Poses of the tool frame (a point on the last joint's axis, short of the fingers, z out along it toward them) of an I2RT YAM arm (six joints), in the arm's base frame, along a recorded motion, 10 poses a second.
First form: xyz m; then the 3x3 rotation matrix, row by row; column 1 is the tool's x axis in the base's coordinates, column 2 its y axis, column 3 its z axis. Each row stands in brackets.
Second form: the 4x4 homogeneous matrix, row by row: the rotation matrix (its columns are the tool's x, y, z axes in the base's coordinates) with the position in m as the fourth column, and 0 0 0 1 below. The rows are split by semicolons. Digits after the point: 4 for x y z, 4 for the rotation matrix.
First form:
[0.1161, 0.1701, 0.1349], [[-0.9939, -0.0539, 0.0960], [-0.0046, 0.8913, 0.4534], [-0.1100, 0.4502, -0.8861]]
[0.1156, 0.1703, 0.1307], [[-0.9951, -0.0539, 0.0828], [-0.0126, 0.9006, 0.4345], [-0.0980, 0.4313, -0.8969]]
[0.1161, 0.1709, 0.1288], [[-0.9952, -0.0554, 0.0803], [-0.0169, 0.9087, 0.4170], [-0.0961, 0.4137, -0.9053]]
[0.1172, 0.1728, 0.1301], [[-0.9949, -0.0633, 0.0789], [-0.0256, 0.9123, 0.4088], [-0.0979, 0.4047, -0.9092]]
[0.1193, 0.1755, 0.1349], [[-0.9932, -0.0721, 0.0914], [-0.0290, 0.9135, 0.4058], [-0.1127, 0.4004, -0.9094]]
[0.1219, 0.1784, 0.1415], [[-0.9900, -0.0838, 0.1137], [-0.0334, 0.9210, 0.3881], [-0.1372, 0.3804, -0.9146]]
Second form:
-0.9939, -0.0539, 0.0960, 0.1161; -0.0046, 0.8913, 0.4534, 0.1701; -0.1100, 0.4502, -0.8861, 0.1349; 0, 0, 0, 1
-0.9951, -0.0539, 0.0828, 0.1156; -0.0126, 0.9006, 0.4345, 0.1703; -0.0980, 0.4313, -0.8969, 0.1307; 0, 0, 0, 1
-0.9952, -0.0554, 0.0803, 0.1161; -0.0169, 0.9087, 0.4170, 0.1709; -0.0961, 0.4137, -0.9053, 0.1288; 0, 0, 0, 1
-0.9949, -0.0633, 0.0789, 0.1172; -0.0256, 0.9123, 0.4088, 0.1728; -0.0979, 0.4047, -0.9092, 0.1301; 0, 0, 0, 1
-0.9932, -0.0721, 0.0914, 0.1193; -0.0290, 0.9135, 0.4058, 0.1755; -0.1127, 0.4004, -0.9094, 0.1349; 0, 0, 0, 1
-0.9900, -0.0838, 0.1137, 0.1219; -0.0334, 0.9210, 0.3881, 0.1784; -0.1372, 0.3804, -0.9146, 0.1415; 0, 0, 0, 1

